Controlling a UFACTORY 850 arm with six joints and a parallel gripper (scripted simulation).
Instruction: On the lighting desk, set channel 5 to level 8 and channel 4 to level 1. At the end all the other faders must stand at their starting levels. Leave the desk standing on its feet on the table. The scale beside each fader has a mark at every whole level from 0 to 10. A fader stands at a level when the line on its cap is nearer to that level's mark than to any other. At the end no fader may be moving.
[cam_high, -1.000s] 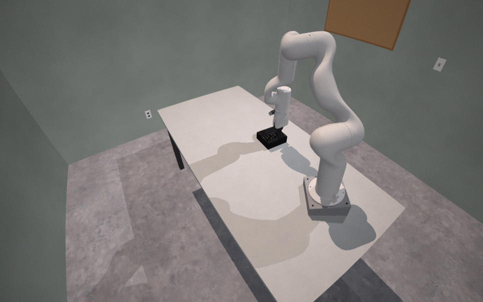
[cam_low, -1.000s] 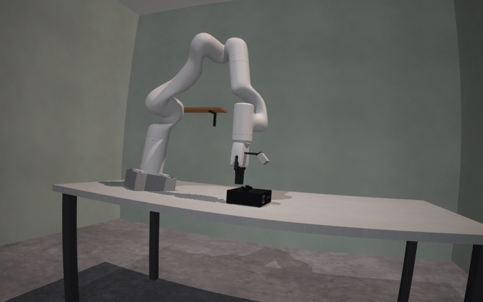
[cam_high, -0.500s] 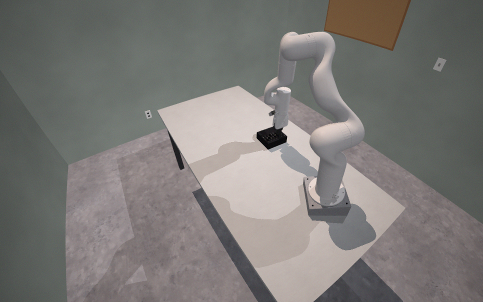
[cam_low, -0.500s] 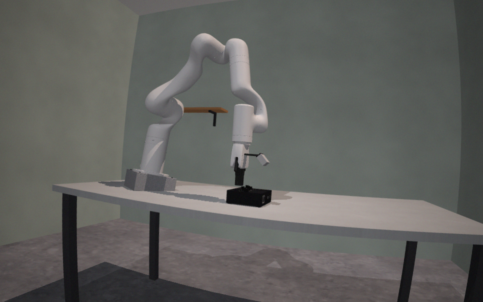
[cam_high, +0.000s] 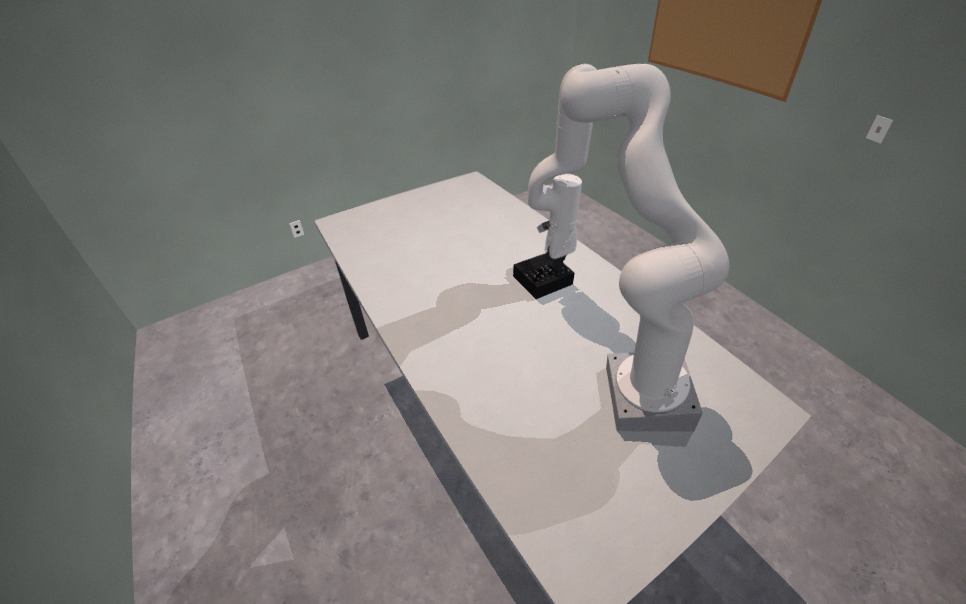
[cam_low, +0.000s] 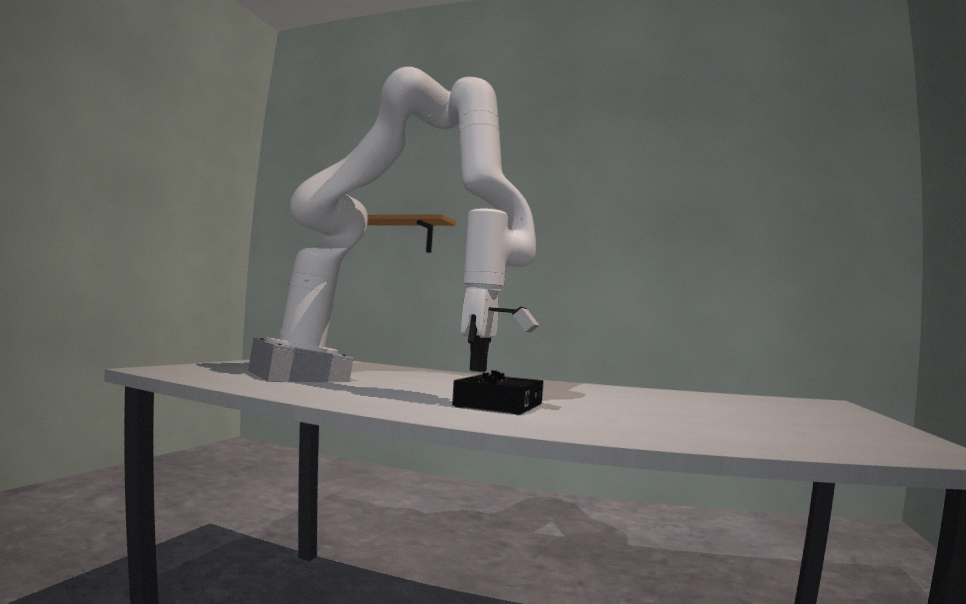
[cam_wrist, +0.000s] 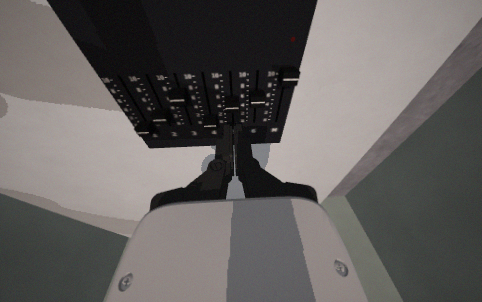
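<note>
Now: the channel 5 fader cap 30 mm ahead of my hand and 30 mm below it. Round my hand: channel 1 fader cap 90 mm to the left, 30 mm below; then channel 4 fader cap 10 mm ahead, 20 mm to the left, 30 mm below.
</note>
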